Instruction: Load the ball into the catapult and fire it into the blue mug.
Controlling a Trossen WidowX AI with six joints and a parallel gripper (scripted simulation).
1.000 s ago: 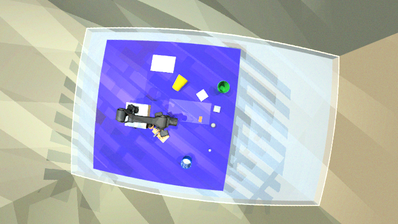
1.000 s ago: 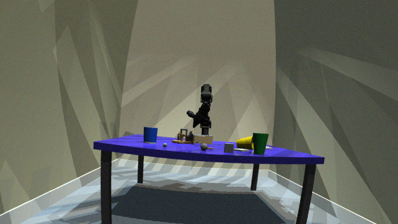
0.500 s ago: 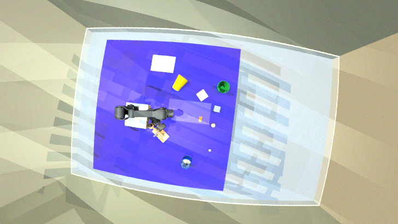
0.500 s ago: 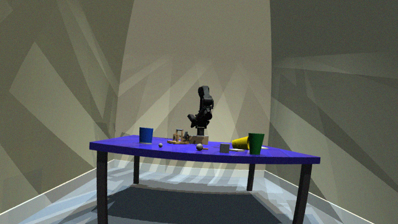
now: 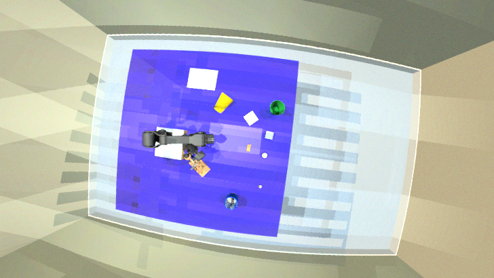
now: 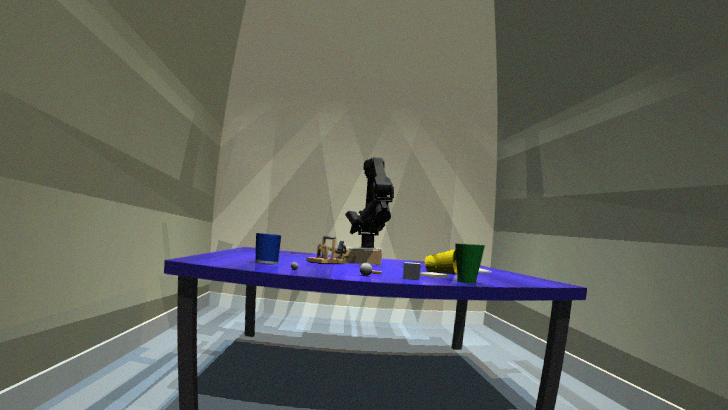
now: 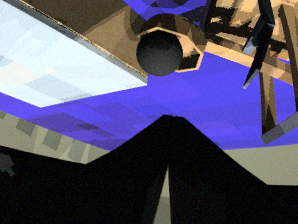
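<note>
My gripper tip is now 6 cm above the black ball, 4 cm past it and 3 cm to the left of it. The rest, counted from my gripper tip: wooden catapult (7 cm below, 6 cm to the right, 2 cm ahead); orange block (38 cm ahead, 12 cm below, 6 cm to the left); catapult frame (9 cm to the right, 4 cm below, 3 cm ahead).
</note>
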